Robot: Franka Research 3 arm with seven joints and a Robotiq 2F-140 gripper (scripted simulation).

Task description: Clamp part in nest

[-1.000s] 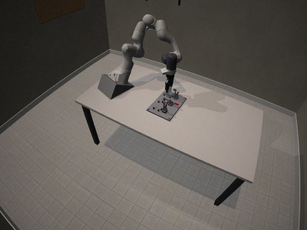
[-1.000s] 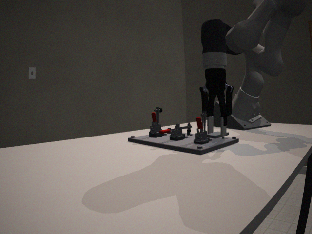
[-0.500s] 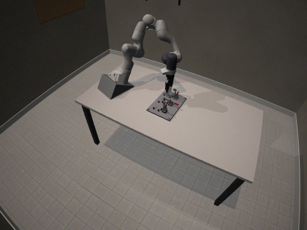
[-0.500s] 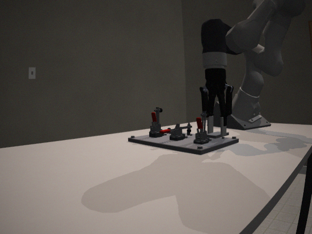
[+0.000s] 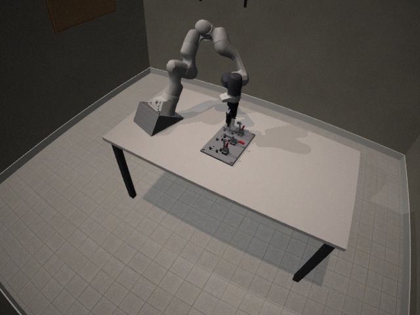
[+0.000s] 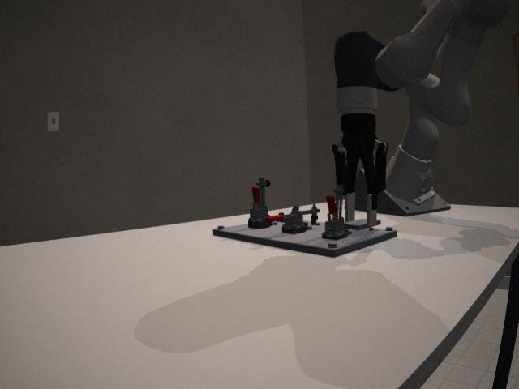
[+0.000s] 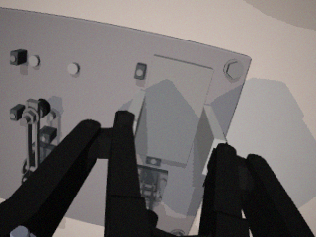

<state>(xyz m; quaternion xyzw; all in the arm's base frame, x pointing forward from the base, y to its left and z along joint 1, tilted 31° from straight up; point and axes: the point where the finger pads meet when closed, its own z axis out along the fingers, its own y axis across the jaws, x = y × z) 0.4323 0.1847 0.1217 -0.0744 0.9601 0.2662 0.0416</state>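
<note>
Now: the grey block part 30 mm below my hand. Also, from my hand: fixture 70 mm ahead, 100 mm to the right, 50 mm below.
</note>
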